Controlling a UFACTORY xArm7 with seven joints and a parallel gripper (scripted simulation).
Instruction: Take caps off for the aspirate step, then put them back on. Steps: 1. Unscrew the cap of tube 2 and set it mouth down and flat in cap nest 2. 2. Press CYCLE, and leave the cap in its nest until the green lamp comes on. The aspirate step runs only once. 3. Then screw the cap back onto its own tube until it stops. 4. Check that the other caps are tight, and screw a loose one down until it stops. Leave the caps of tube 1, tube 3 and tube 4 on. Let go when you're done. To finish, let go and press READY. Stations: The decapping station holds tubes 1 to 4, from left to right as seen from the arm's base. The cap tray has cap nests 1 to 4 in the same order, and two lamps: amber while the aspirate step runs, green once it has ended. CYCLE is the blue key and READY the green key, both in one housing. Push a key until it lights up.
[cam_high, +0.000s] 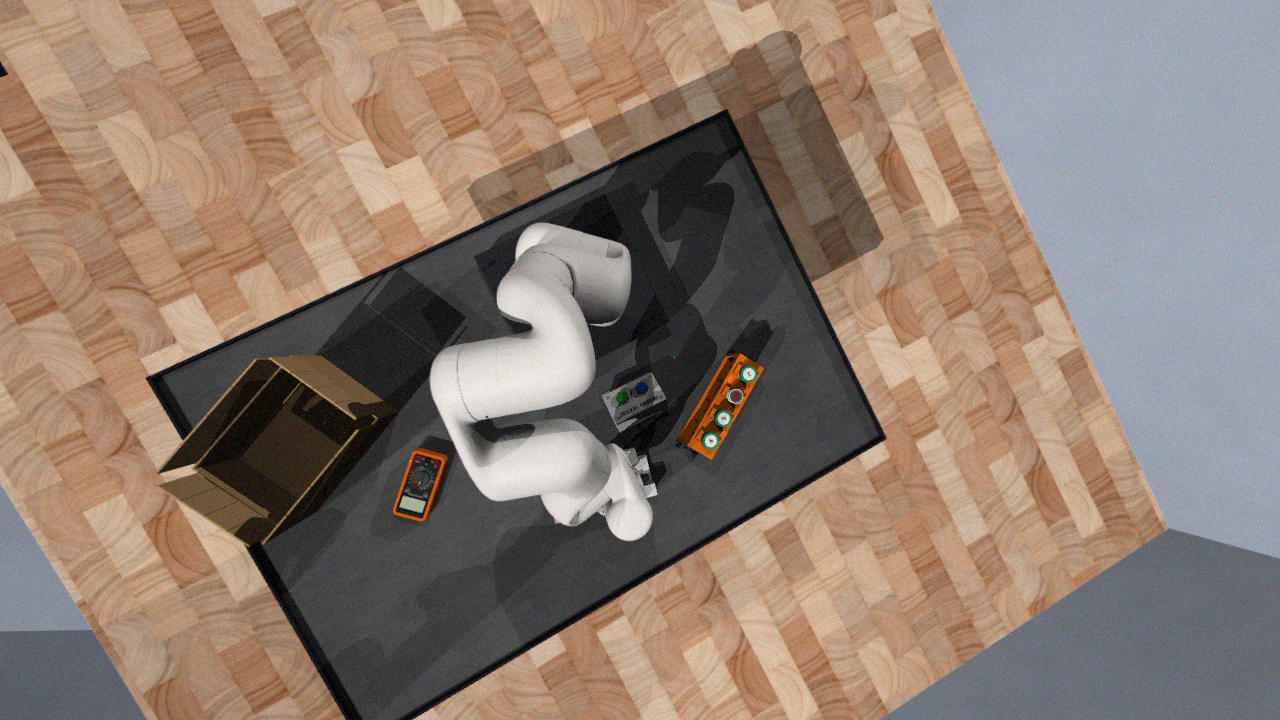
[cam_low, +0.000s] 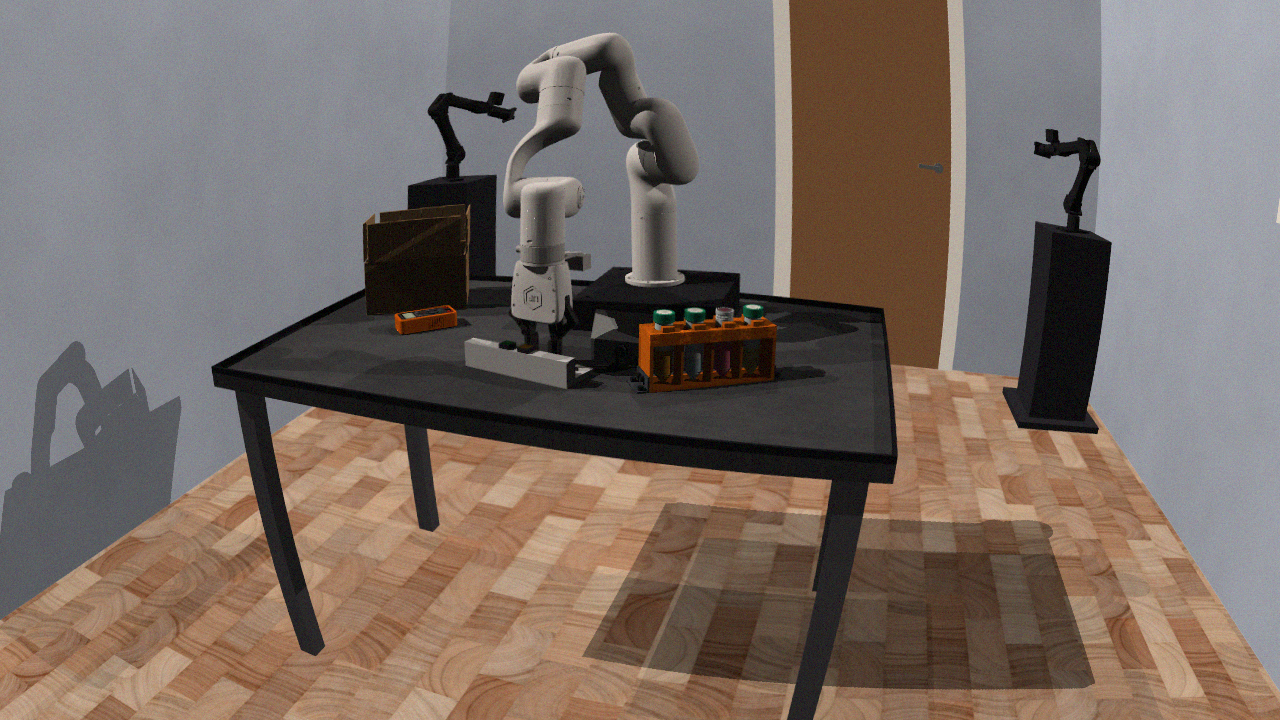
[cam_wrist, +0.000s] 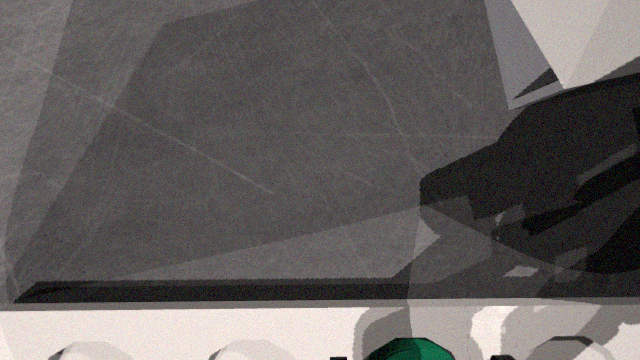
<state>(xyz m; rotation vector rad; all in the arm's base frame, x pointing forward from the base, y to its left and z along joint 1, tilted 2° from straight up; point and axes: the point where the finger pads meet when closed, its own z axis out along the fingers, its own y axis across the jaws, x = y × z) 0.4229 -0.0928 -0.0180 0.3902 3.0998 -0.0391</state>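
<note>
My gripper is now 140 mm past the blue key, 140 mm to the right of it and 30 mm below it. From my hand the other things lie so: key housing: 130 mm behind, 120 mm to the left, 10 mm above; then raised table edge: 230 mm ahead, 40 mm to the right, 30 mm below; then green key: 150 mm behind, 100 mm to the left, 30 mm above.
</note>
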